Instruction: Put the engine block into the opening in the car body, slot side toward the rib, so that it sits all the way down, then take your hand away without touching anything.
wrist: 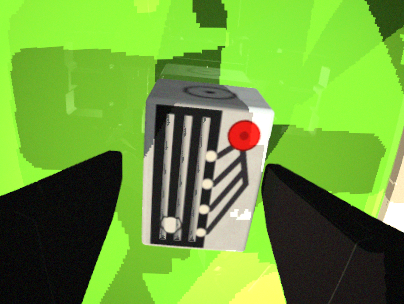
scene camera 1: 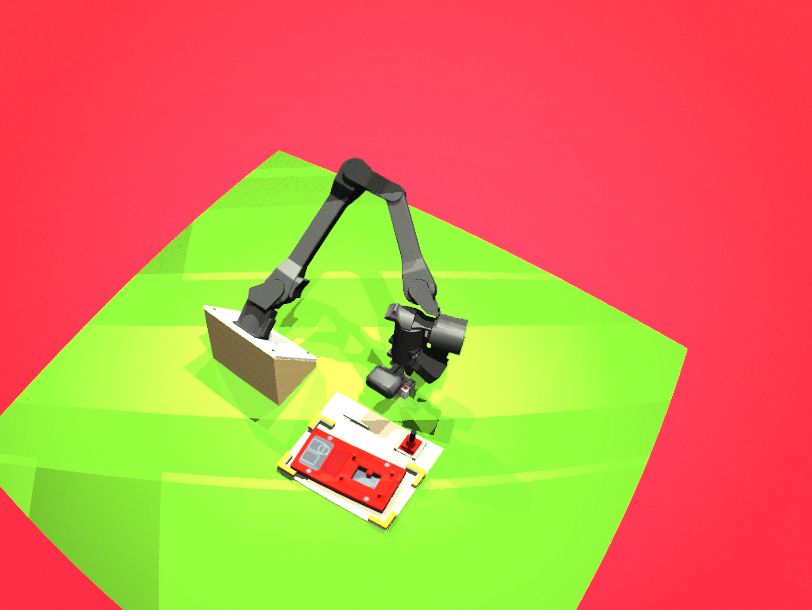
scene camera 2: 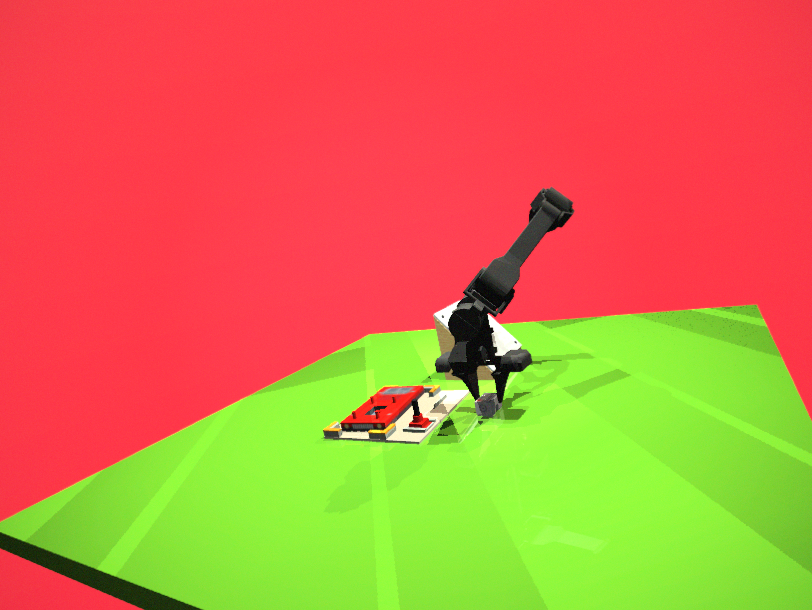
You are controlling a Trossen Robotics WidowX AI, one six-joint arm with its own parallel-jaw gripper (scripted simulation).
Labels:
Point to a red car body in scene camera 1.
351, 472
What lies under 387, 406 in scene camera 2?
A red car body.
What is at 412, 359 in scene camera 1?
The gripper.

